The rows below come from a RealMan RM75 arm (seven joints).
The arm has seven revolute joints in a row. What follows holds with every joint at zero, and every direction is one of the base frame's.
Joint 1 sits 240.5 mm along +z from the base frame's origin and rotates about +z.
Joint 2 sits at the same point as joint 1 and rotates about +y.
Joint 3 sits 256 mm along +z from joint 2 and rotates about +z.
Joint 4 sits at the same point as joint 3 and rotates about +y.
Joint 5 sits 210 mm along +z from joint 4 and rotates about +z.
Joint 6 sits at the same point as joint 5 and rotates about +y.
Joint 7 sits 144 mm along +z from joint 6 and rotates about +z.
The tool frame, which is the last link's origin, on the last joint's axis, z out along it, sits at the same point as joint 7; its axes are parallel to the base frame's.
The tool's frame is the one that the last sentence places.
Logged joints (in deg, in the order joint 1, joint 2, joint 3, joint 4, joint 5, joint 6, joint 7), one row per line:
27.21 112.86 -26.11 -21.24 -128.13 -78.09 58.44
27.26 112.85 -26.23 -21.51 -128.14 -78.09 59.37
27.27 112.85 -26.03 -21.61 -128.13 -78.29 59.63
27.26 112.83 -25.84 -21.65 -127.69 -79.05 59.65
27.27 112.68 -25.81 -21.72 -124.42 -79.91 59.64
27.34 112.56 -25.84 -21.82 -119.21 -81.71 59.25
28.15 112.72 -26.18 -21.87 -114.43 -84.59 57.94
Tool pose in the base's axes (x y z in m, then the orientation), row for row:
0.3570 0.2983 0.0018 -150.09 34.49 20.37
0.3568 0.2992 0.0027 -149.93 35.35 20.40
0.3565 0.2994 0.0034 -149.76 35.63 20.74
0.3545 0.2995 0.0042 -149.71 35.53 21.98
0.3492 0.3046 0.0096 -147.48 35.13 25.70
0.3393 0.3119 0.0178 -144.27 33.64 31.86
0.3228 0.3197 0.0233 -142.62 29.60 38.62
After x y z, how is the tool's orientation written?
As a rotation vector, in degrees.
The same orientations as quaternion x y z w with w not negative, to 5 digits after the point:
-0.94390 0.21690 0.12811 0.21351
-0.94271 0.22227 0.12827 0.21315
-0.94188 0.22409 0.13044 0.21362
-0.94114 0.22336 0.13818 0.21277
-0.93408 0.22250 0.16277 0.22691
-0.92287 0.21519 0.20380 0.24592
-0.91565 0.19004 0.24795 0.25298

